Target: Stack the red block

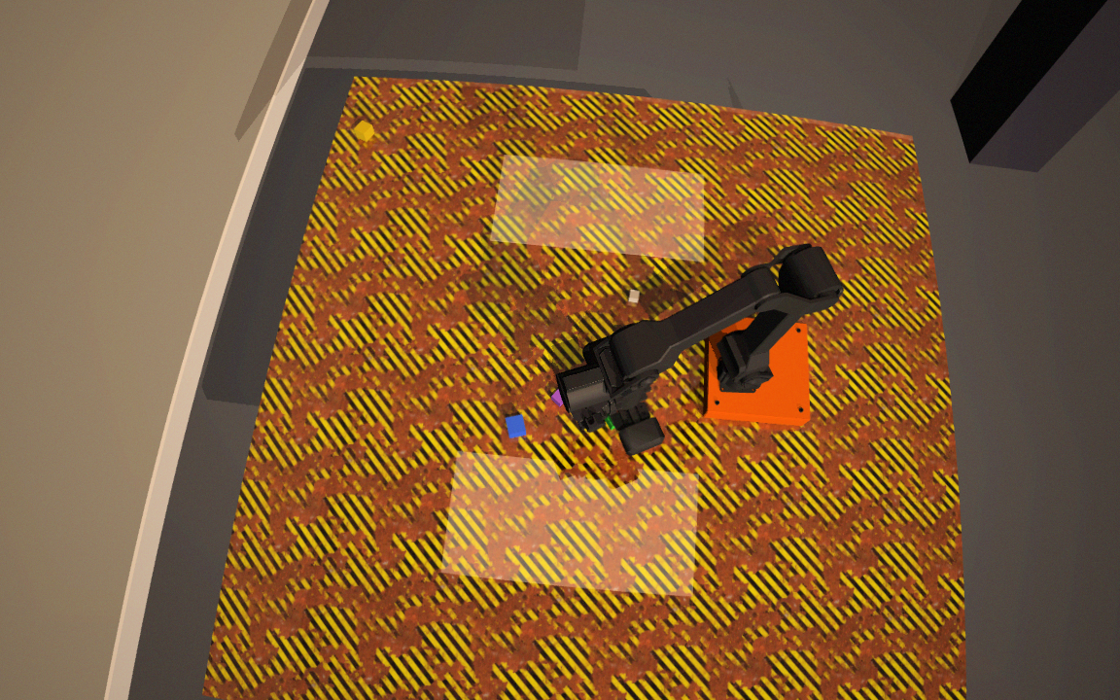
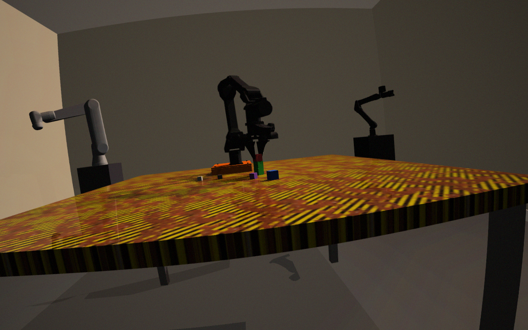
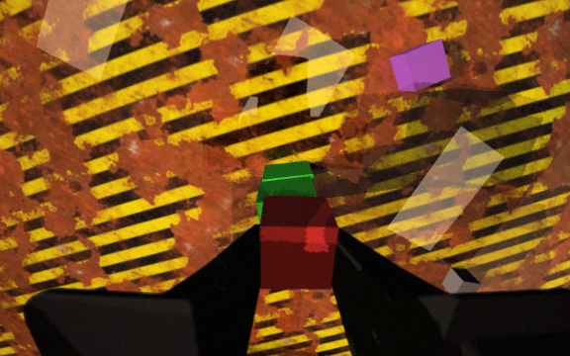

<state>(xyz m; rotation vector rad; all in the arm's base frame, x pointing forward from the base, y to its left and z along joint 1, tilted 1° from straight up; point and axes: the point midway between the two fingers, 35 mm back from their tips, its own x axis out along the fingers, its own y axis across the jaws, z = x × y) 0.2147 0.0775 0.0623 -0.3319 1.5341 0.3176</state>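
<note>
My gripper tip is right at the red block. Also, from my gripper tip: grey block (160 mm to the right, 50 mm below, 20 mm behind); purple block (100 mm ahead, 50 mm below, 30 mm to the right); blue block (170 mm ahead, 50 mm below, 20 mm to the left).
</note>
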